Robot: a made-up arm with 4 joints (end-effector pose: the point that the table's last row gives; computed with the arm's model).
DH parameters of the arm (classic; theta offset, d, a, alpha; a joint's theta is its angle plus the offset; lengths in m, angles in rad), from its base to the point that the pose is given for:
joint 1: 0 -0.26 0.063 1.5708
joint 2: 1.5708 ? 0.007 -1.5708
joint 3: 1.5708 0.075 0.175 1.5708
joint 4: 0.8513 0 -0.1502 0
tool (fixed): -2.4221 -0.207 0 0
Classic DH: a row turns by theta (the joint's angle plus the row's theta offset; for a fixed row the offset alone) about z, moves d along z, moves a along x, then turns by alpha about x.
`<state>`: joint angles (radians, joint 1 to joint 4).
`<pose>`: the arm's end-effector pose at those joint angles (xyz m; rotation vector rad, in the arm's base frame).
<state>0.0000 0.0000 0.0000 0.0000</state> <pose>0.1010 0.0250 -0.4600 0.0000 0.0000 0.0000</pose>
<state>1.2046 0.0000 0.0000 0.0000</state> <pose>0.0128 0.1032 -0.4600 0.0000 0.0000 1.2046</pose>
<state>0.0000 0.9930 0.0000 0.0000</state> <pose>0.2513 0.0250 -0.3374 0.0000 -0.9930 0.0000</pose>
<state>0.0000 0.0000 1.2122 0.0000</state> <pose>0.1010 -0.2182 -0.3968 -1.2122 0.0000 0.0000</pose>
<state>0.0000 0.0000 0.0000 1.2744</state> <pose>0.1157 0.2031 -0.4600 0.0000 0.0000 1.2744</pose>
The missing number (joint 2, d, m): 0.051
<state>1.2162 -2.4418 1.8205 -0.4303</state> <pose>0.2750 -0.0088 -0.2676 1.8043 -0.5749 -2.2774</pose>
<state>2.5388 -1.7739 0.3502 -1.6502</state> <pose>0.1202 -0.0147 -0.0385 -1.4631 -1.1518 0.9400</pose>
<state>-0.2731 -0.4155 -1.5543 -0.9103</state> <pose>0.0401 0.1512 -0.1999 1.4656 0.8581 -1.2322</pose>
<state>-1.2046 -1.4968 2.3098 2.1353</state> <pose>-0.4057 -0.1201 -0.2152 -1.0580 -1.9914 -2.1448</pose>
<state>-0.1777 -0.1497 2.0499 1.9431</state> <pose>-0.0547 -0.3767 -0.4327 -1.0259 2.0454 1.1814</pose>
